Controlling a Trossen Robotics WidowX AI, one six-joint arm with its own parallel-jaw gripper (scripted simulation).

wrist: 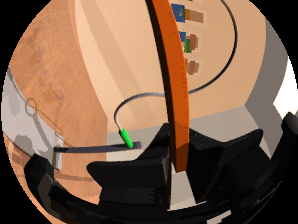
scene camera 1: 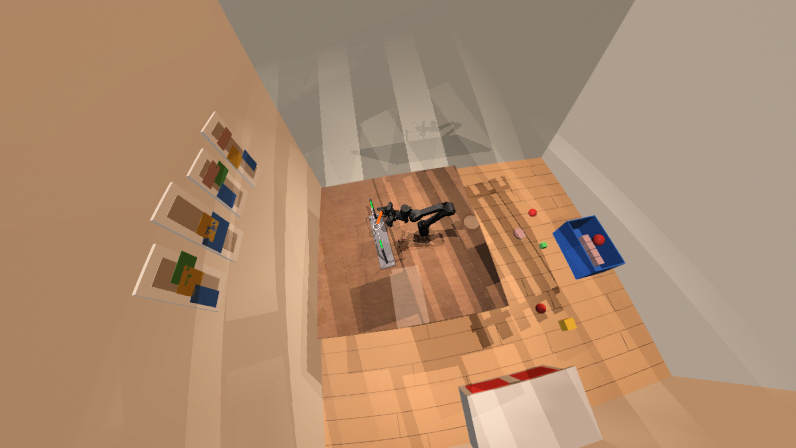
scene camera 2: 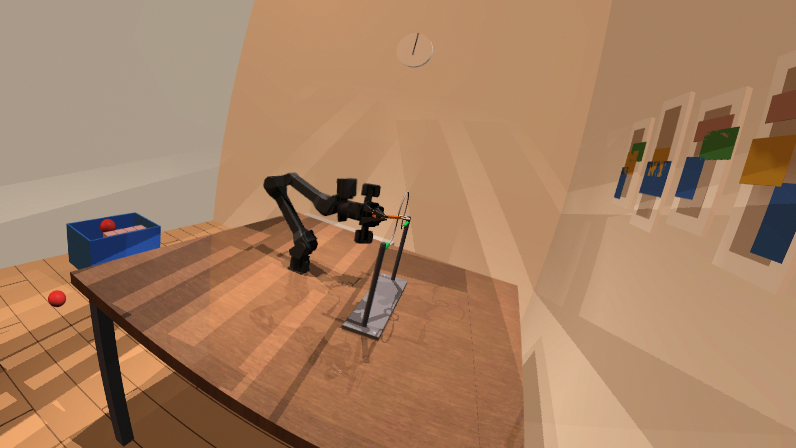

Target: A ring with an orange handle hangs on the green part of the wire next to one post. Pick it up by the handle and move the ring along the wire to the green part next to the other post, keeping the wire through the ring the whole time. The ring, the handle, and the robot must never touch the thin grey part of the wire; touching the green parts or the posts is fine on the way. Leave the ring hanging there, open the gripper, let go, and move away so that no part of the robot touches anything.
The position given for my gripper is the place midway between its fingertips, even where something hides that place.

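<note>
From scene camera 2, there's my gripper (scene camera 2: pixel 386 218), and it's carrying a thin ring. The wrist view has my gripper (wrist: pixel 170 126) in it too.
</note>
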